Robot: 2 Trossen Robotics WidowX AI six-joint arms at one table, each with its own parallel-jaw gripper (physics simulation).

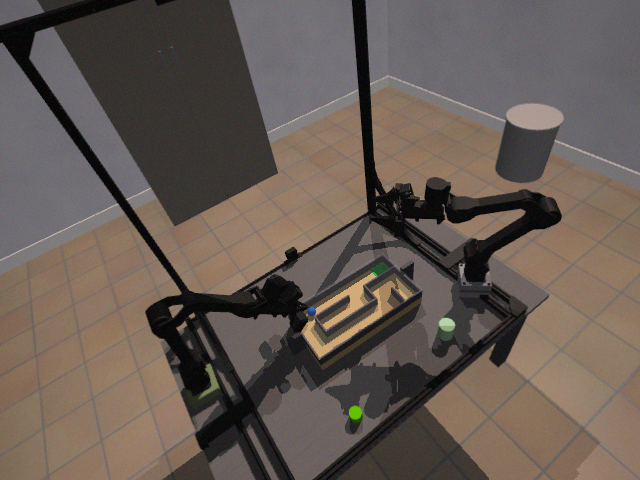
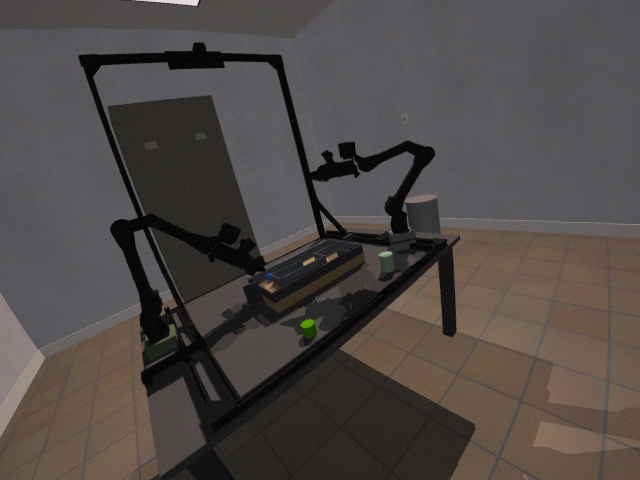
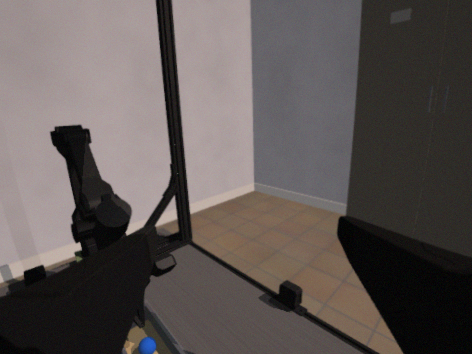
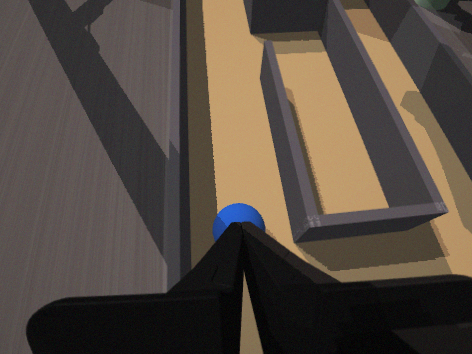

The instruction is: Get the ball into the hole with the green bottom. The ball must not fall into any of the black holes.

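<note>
A blue ball [image 1: 311, 311] [image 2: 269, 276] [image 3: 147, 345] [image 4: 239, 215] is inside the walled maze box [image 1: 372, 333] [image 2: 310, 290], near its left end, in the lane between the outer wall and an inner wall. The green bottom [image 1: 379, 269] shows at the far end of that lane. I cannot make out black holes. My right gripper [image 1: 306, 311] [image 2: 263, 274] [image 4: 240, 231] is shut and empty, its tips right at the ball; whether they touch it I cannot tell. My left gripper [image 1: 377, 200] [image 2: 314, 176] [image 3: 248, 230] is open and empty, raised near the frame post, away from the box.
A bright green cylinder [image 1: 355, 413] [image 2: 308, 328] stands near the front table edge. A pale green cylinder [image 1: 446, 329] [image 2: 386, 261] stands to the right of the box. A small black block [image 1: 292, 253] [image 3: 290, 294] sits on the back edge. Inner walls divide the maze.
</note>
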